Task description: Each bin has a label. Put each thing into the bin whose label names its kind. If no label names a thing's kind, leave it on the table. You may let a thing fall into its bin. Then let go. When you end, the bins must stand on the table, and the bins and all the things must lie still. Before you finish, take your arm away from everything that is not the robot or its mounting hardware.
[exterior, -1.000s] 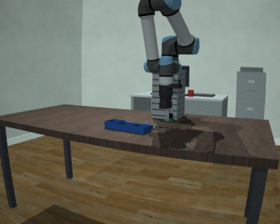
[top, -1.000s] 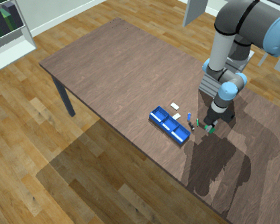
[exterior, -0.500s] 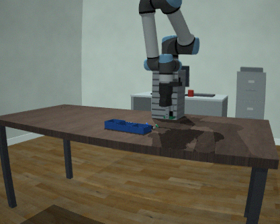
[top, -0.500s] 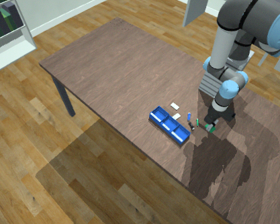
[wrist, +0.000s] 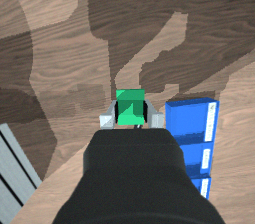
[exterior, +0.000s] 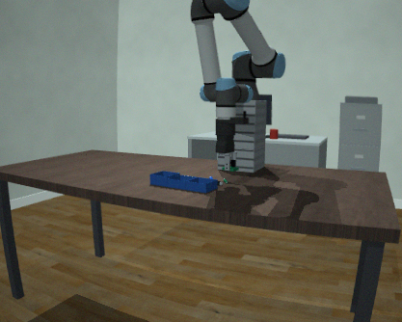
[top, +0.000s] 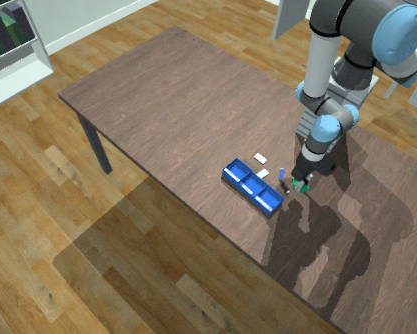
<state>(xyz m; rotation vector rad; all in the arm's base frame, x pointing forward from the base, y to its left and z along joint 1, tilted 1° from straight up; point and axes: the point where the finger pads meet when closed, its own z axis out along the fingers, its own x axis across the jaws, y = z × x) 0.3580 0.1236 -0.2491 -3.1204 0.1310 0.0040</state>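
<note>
My hand is 7 cm above the black cylinder, 5 cm to the left of it and 1 cm short of it. From my hand the other things lie so: blue cylinder: 10 cm to the right, 7 cm below, 2 cm behind; then green cylinder: 7 cm below, 4 cm to the right, 3 cm behind; then green block: 1 cm below.
</note>
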